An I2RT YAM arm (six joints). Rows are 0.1 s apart.
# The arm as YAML. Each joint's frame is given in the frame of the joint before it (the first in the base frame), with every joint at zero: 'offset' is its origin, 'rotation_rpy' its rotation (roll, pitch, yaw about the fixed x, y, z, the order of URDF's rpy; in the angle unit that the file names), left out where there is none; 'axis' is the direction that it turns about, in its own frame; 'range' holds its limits. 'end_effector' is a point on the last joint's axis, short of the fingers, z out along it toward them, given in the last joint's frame.
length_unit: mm
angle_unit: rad
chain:
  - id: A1
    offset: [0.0, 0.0, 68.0]
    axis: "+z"
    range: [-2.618, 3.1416]
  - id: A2
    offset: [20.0, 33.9, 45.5]
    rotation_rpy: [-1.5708, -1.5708, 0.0]
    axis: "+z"
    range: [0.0, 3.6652]
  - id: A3
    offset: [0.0, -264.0, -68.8]
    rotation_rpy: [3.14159, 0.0, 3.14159]
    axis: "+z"
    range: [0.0, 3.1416]
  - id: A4
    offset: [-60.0, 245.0, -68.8]
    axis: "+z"
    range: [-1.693, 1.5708]
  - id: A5
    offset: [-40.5, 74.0, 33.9]
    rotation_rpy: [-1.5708, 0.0, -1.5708]
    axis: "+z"
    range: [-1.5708, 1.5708]
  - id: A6
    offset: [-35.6, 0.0, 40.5]
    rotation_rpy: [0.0, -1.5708, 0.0]
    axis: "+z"
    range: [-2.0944, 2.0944]
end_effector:
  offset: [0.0, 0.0, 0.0]
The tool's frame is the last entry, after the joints.
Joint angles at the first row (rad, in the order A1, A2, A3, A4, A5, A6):
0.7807, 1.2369, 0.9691, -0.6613, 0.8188, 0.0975
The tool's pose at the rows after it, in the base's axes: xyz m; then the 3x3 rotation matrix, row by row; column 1 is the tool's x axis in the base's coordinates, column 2 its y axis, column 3 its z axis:
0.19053 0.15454 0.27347; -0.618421 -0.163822 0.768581; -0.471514 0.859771 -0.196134; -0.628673 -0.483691 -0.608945
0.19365 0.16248 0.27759; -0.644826 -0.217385 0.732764; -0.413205 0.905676 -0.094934; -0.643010 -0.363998 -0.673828
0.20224 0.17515 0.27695; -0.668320 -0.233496 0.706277; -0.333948 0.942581 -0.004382; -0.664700 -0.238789 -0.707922
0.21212 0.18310 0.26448; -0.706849 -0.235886 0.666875; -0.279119 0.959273 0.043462; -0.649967 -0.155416 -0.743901
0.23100 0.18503 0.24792; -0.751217 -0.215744 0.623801; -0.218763 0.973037 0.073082; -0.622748 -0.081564 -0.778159
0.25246 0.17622 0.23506; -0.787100 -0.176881 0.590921; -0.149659 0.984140 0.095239; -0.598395 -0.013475 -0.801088
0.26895 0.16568 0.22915; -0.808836 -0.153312 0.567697; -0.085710 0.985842 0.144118; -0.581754 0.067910 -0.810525
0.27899 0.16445 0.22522; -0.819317 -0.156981 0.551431; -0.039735 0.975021 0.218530; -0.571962 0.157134 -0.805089
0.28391 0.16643 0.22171; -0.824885 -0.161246 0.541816; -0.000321 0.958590 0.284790; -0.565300 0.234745 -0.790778
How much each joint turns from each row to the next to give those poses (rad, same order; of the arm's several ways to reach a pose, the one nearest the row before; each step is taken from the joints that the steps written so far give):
-0.0004, 0.0111, 0.0100, -0.0500, -0.0709, 0.0393
0.0000, 0.0236, 0.0412, -0.0152, -0.1255, 0.0614
0.0000, 0.0481, 0.0332, 0.0358, -0.0988, 0.0740
-0.0134, 0.0542, -0.0008, 0.0424, -0.0775, 0.0545
-0.0488, 0.0713, 0.0003, 0.0568, -0.0828, 0.0336
-0.0766, 0.0538, 0.0000, 0.0515, -0.0823, 0.0137
-0.0683, 0.0294, 0.0024, 0.0427, -0.0931, 0.0084
-0.0298, 0.0252, 0.0026, 0.0504, -0.0897, 0.0199
-0.0099, 0.0152, -0.0068, 0.0519, -0.0679, 0.0305

